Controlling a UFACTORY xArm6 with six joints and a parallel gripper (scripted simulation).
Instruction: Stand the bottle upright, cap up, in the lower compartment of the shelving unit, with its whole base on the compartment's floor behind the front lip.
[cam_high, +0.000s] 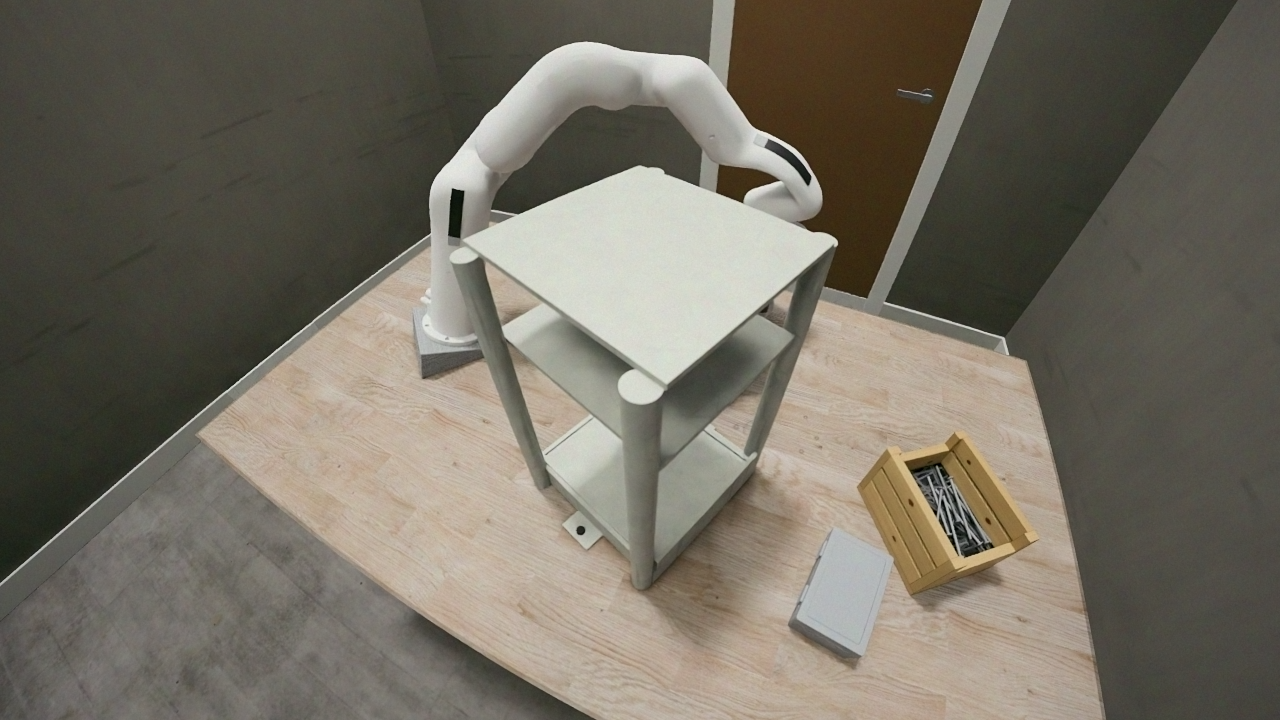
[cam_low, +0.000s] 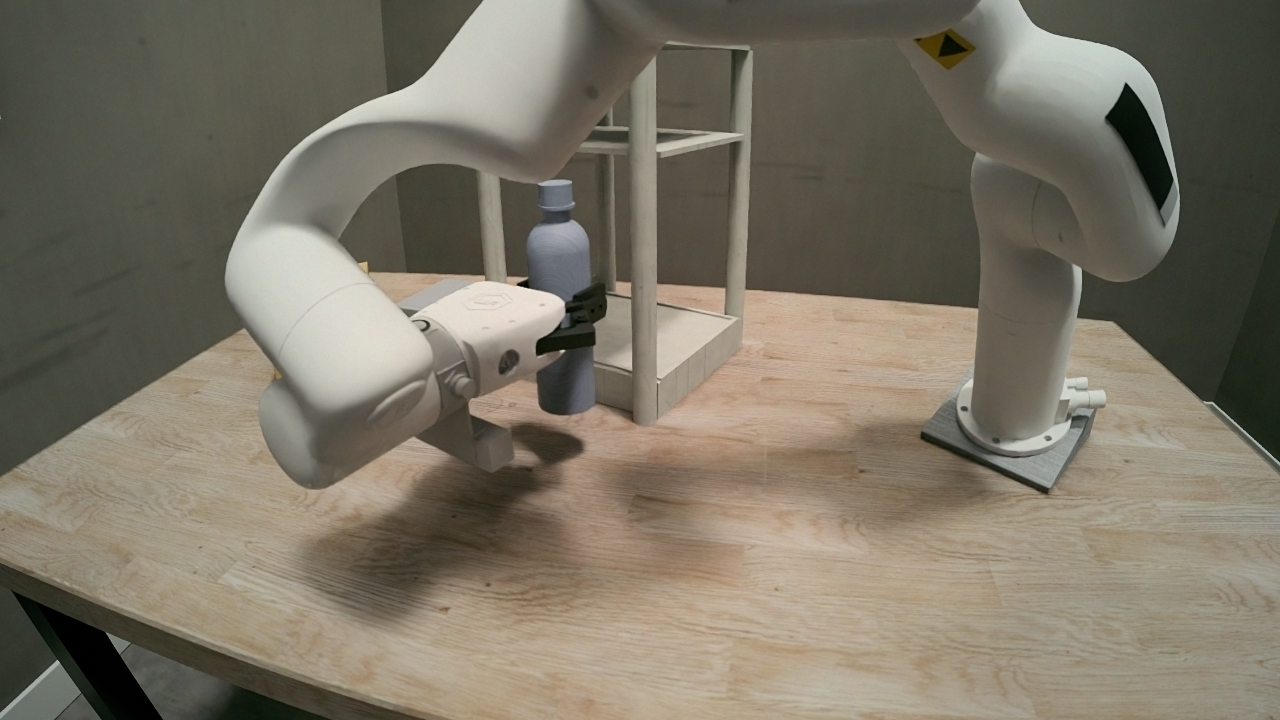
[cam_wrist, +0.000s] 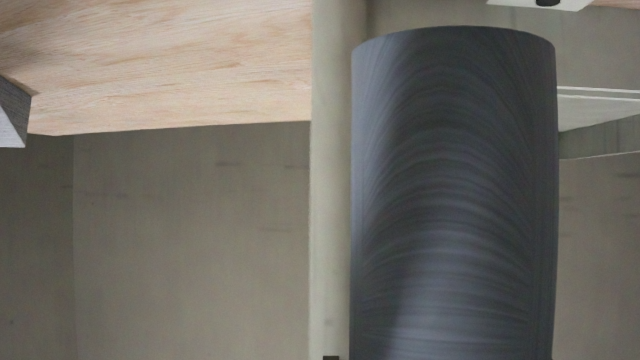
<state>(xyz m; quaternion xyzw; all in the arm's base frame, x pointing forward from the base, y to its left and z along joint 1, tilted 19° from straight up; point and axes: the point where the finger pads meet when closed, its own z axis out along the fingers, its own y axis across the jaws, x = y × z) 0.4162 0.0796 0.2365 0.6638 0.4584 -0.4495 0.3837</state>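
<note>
The shelving unit is 220 mm to the right of my hand, 30 mm above it and 20 mm ahead of it. The rest, counted from my hand: flat grey case (310 mm ahead, 260 mm to the right, 140 mm below); then crate (410 mm ahead, 120 mm below, 110 mm to the right).
</note>
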